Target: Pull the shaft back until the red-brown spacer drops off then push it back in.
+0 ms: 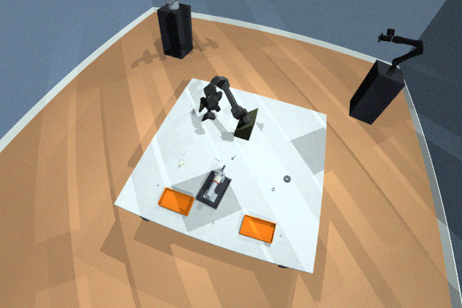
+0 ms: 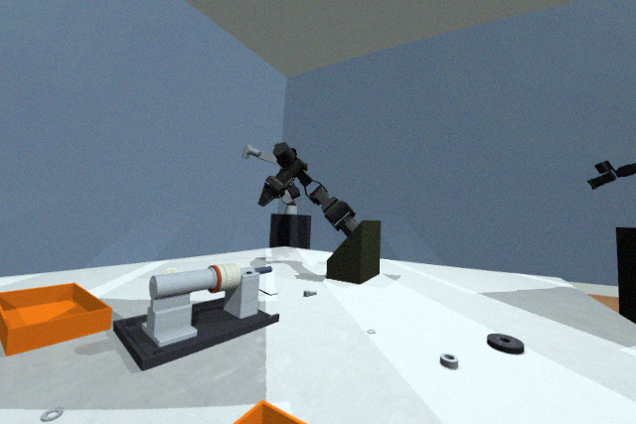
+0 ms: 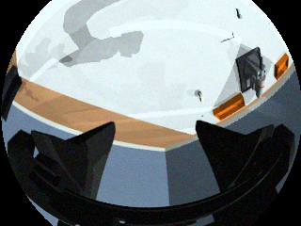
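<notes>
The dark shaft is 270 mm to the left of my gripper tip, 270 mm ahead of it and 150 mm below it. Round my gripper tip: black washer 700 mm to the left, 220 mm below, 60 mm ahead; red-brown spacer 330 mm ahead, 270 mm to the left, 150 mm below; bolt 290 mm to the left, 220 mm below, 70 mm ahead.
</notes>
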